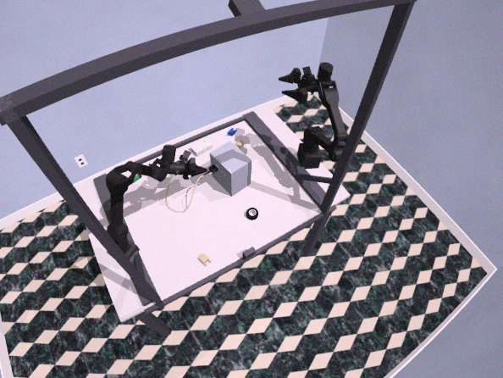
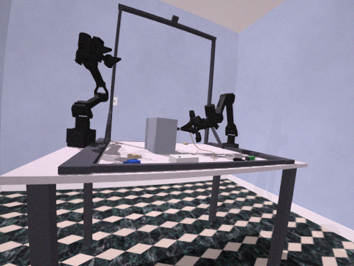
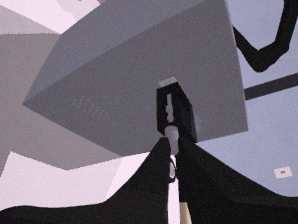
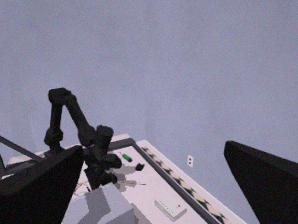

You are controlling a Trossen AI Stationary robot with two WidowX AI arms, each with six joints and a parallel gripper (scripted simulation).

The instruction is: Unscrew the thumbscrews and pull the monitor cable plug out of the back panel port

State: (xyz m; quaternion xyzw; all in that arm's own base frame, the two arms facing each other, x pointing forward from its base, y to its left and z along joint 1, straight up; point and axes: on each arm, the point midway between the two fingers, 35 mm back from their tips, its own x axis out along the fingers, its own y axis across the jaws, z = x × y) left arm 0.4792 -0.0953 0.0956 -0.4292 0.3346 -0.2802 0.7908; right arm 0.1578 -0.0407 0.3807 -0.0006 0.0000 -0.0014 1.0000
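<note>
Right now my left hand is 3 cm past the grey box, 14 cm to the left of it and 5 cm above it.
</note>
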